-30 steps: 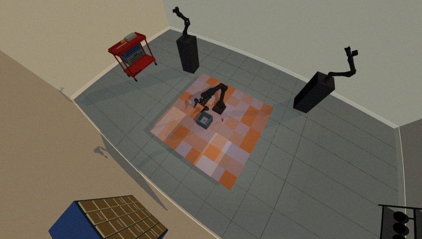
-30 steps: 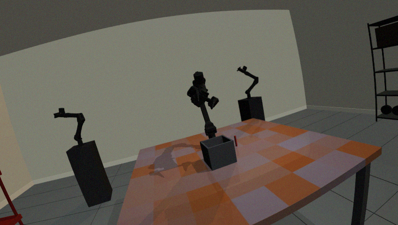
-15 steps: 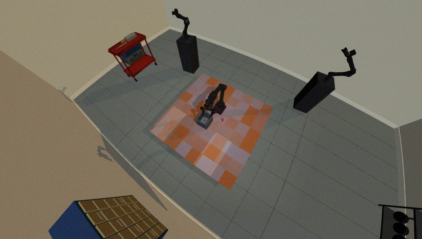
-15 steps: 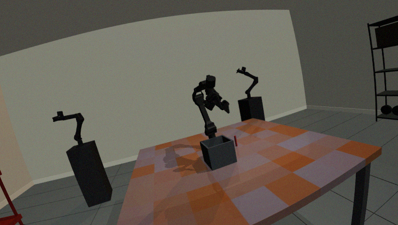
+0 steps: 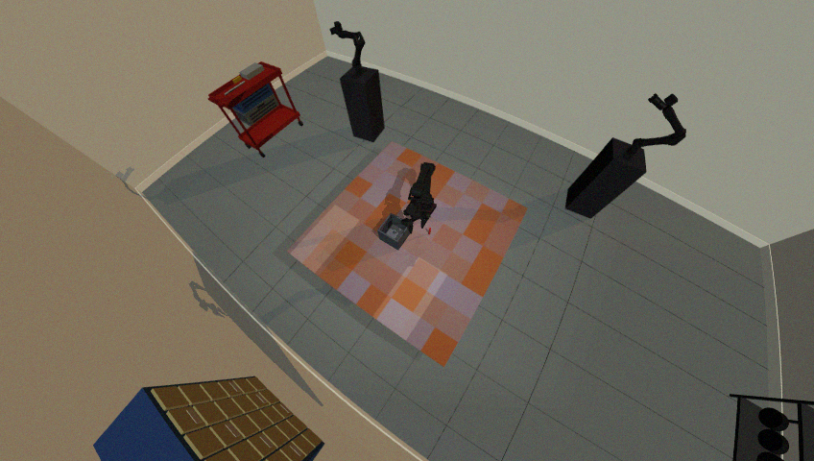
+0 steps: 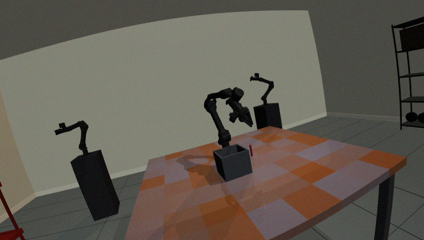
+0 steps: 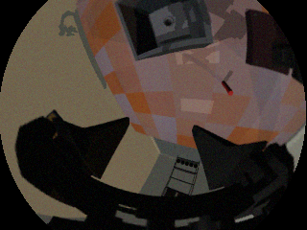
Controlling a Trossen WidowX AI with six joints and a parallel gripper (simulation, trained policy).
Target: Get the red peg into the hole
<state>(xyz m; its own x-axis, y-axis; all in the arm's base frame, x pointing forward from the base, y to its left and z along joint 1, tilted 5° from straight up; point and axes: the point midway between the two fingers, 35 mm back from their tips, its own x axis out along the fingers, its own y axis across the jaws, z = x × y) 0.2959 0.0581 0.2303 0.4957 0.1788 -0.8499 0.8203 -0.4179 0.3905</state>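
Right now my gripper tip is 20 cm above the red peg, 13 cm past it and 5 cm to the right of it.
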